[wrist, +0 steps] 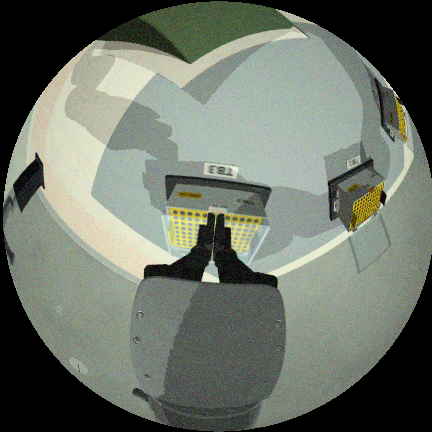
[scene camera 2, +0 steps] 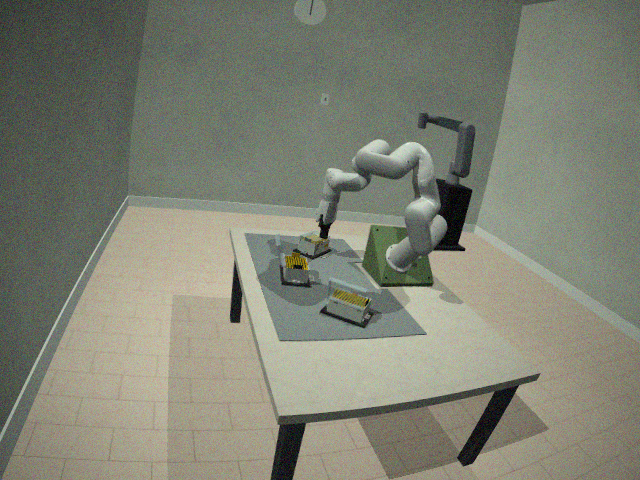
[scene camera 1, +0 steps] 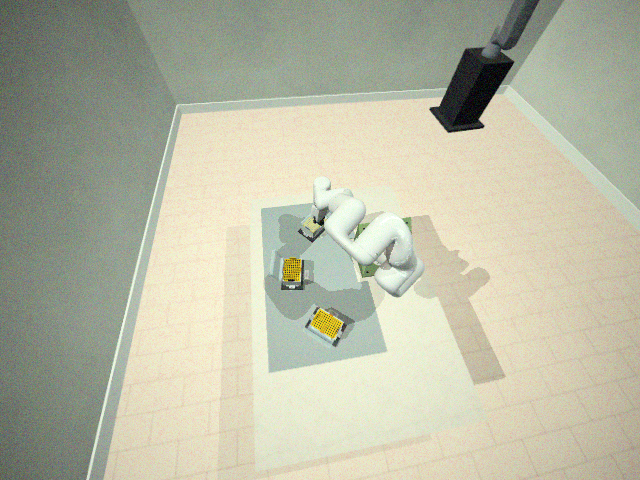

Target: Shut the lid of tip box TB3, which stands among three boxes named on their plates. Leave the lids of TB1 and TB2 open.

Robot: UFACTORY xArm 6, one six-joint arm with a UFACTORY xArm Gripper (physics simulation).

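Where they show: gripper, fingertip midpoint: [wrist: 214, 222] [scene camera 2: 323, 238] [scene camera 1: 320, 223]; arm's base, link origin: [scene camera 2: 398, 258].
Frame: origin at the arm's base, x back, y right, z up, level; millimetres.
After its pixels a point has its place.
Tip box TB3 [scene camera 1: 310, 227] {z -11, x -303, y 225 mm} [scene camera 2: 312, 246] {z -40, x -302, y 207 mm} [wrist: 200, 197] {z -51, x -230, y 245 mm} stands at the mat's far end, its name plate [wrist: 221, 170] {z -86, x -234, y 212 mm} readable in the wrist view. Its clear lid [wrist: 187, 232] {z -11, x -236, y 269 mm} lies over the yellow tip rack and looks down; whether it is fully seated I cannot tell. My gripper [scene camera 1: 318, 222] {z -11, x -247, y 235 mm} [scene camera 2: 324, 237] {z -11, x -247, y 235 mm} [wrist: 214, 222] {z -11, x -247, y 235 mm} is shut and empty, fingertips at the lid's edge by the front catch, seemingly touching. TB1 [scene camera 1: 292, 271] [scene camera 2: 296, 273] {z -45, x -453, y -38 mm} [wrist: 350, 202] {z -35, x -389, y 70 mm} has its clear lid [wrist: 370, 246] {z 22, x -509, y 42 mm} open. The third box, TB2 [scene camera 1: 326, 324] [scene camera 2: 348, 308] {z -25, x -372, y -310 mm} [wrist: 392, 115], has its lid [scene camera 2: 346, 287] {z 48, x -400, y -318 mm} upright; its plate is unreadable.
The boxes stand on a blue-grey mat [scene camera 1: 289, 351] {z -88, x -513, y -321 mm} [scene camera 2: 299, 328] {z -88, x -530, y -325 mm} on a pale table [scene camera 1: 351, 413] {z -91, x -322, y -589 mm} [scene camera 2: 392, 372] {z -91, x -338, y -573 mm}. The arm's green base [scene camera 1: 368, 270] {z -54, x -74, y -55 mm} [scene camera 2: 379, 263] {z -16, x -97, y -12 mm} stands right of the mat. A black pedestal [scene camera 1: 473, 85] [scene camera 2: 454, 211] with a grey arm stands behind on the floor.
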